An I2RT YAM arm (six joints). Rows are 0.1 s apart.
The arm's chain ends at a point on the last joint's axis. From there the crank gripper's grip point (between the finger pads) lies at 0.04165 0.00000 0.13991 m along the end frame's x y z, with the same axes.
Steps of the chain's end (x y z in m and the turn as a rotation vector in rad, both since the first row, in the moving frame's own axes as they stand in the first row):
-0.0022, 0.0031, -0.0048, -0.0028, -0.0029, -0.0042
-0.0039, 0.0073, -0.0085, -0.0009, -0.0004, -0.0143
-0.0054, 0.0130, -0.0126, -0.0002, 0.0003, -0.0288
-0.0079, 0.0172, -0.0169, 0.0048, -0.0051, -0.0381
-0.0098, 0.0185, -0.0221, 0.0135, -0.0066, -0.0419
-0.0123, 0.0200, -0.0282, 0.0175, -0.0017, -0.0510
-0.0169, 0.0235, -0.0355, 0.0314, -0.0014, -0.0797
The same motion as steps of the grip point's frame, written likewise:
-0.0026, 0.0033, -0.0047, -0.0028, -0.0029, -0.0042
-0.0040, 0.0068, -0.0085, -0.0009, -0.0004, -0.0143
-0.0054, 0.0118, -0.0126, -0.0002, 0.0003, -0.0288
-0.0087, 0.0150, -0.0167, 0.0048, -0.0051, -0.0381
-0.0108, 0.0149, -0.0219, 0.0135, -0.0066, -0.0419
-0.0127, 0.0154, -0.0282, 0.0175, -0.0017, -0.0510
-0.0174, 0.0158, -0.0356, 0.0314, -0.0014, -0.0797

